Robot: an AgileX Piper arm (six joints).
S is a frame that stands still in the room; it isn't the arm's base.
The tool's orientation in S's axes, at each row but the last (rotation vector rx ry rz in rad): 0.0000 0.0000 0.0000; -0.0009 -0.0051 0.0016; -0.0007 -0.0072 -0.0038; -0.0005 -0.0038 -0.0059; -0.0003 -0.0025 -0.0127; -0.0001 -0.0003 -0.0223; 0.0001 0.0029 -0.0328; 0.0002 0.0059 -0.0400; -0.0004 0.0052 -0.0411; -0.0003 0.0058 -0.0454; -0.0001 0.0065 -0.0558; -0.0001 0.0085 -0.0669
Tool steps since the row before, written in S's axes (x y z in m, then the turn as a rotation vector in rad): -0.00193 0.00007 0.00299 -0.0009 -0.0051 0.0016; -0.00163 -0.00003 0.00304 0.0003 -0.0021 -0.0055; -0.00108 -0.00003 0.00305 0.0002 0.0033 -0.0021; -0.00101 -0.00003 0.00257 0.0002 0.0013 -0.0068; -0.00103 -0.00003 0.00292 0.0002 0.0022 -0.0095; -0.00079 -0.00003 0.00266 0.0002 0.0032 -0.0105; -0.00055 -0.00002 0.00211 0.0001 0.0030 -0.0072; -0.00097 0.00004 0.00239 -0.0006 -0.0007 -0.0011; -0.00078 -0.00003 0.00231 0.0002 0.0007 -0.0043; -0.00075 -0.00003 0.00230 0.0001 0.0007 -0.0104; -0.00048 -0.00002 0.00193 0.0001 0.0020 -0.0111; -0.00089 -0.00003 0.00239 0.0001 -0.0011 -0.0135
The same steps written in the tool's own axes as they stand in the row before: -0.00193 0.00007 0.00299 -0.0009 -0.0051 0.0016; -0.00161 -0.00003 0.00305 0.0003 -0.0021 -0.0055; -0.00106 -0.00004 0.00306 0.0002 0.0033 -0.0021; -0.00100 -0.00004 0.00257 0.0002 0.0013 -0.0068; -0.00102 -0.00004 0.00292 0.0001 0.0022 -0.0095; -0.00079 -0.00005 0.00266 0.0001 0.0032 -0.0105; -0.00056 -0.00004 0.00211 0.0000 0.0030 -0.0072; -0.00098 0.00000 0.00238 -0.0006 -0.0007 -0.0011; -0.00079 -0.00006 0.00231 0.0002 0.0007 -0.0043; -0.00076 -0.00006 0.00230 0.0001 0.0007 -0.0104; -0.00049 -0.00005 0.00193 0.0001 0.0020 -0.0111; -0.00091 -0.00009 0.00238 0.0003 -0.0011 -0.0135
